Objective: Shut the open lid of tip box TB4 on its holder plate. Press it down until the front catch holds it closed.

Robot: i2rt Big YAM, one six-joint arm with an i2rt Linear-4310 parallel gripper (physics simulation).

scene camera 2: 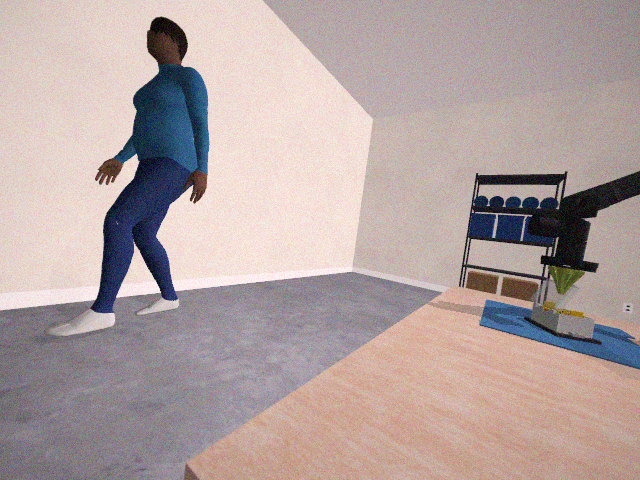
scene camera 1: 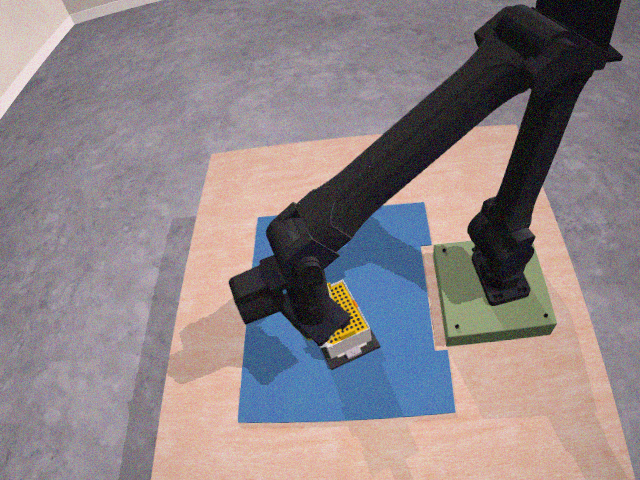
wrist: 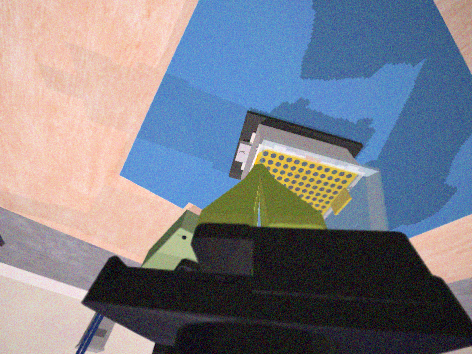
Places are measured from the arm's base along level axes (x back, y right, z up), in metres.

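Where they show: gripper, between the fingertips: [scene camera 2: 560, 294] [scene camera 1: 320, 337] [wrist: 259, 170]; arm's base, origin of its link: [scene camera 1: 499, 276].
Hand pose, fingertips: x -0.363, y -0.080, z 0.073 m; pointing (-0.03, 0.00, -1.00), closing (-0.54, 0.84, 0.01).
Each offset is from my fingertips to the top centre of the thing. "spot": to the spot under its first point. Level surfaces: height alone.
The tip box @[dx +0.031, dy +0.073, dz -0.051 m] [scene camera 1: 357, 341] [scene camera 2: 574, 325] [wrist: 305, 139] is pale grey with a yellow perforated rack and sits on its dark holder plate @[spot: dx +0.007, dy -0.007, dz -0.109 m] [scene camera 1: 333, 364] [wrist: 310, 130]. Its label is not readable. The clear lid @[spot: dx -0.016, dy +0.108, dz -0.006 m] [wrist: 372, 207] stands partly open, tilted above the box; in scene camera 2 it shows faintly beside the fingers, and in scene camera 1 the arm mostly hides it. The white front catch @[spot: dx +0.049, dy +0.004, dz -0.099 m] [scene camera 1: 353, 352] [wrist: 243, 151] is at the box's front. My gripper [scene camera 2: 564, 292] [wrist: 259, 170] is shut and empty, green fingertips pointing down above the box. Contact with the lid cannot be told.
A blue mat @[dz -0.117 m] [scene camera 1: 289, 403] [scene camera 2: 496, 317] [wrist: 200, 100] lies under the holder plate. The arm stands on a green base block [scene camera 1: 516, 320] [wrist: 170, 247] at the table's right in scene camera 1. A person [scene camera 2: 168, 113] and a shelf rack [scene camera 2: 522, 179] are beyond the table.
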